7 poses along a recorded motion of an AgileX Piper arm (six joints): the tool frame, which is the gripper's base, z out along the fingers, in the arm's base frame.
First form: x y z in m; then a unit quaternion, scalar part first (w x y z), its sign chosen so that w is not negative.
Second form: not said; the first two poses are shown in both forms.
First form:
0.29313, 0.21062, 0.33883, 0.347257, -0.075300, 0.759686, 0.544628
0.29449, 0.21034, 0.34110, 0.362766, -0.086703, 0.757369, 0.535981
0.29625, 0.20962, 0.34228, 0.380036, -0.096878, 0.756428, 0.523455
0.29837, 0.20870, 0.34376, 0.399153, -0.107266, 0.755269, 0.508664
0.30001, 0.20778, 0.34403, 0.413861, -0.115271, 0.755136, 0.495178
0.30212, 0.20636, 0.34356, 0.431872, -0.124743, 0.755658, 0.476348
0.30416, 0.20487, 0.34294, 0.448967, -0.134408, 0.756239, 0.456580
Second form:
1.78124, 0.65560, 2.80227, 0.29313, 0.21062, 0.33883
1.78413, 0.69768, 2.79886, 0.29449, 0.21034, 0.34110
1.79413, 0.74281, 2.79342, 0.29625, 0.20962, 0.34228
1.80637, 0.79243, 2.78661, 0.29837, 0.20870, 0.34376
1.82143, 0.83188, 2.78393, 0.30001, 0.20778, 0.34403
1.84646, 0.88125, 2.78360, 0.30212, 0.20636, 0.34356
1.87662, 0.93028, 2.78844, 0.30416, 0.20487, 0.34294

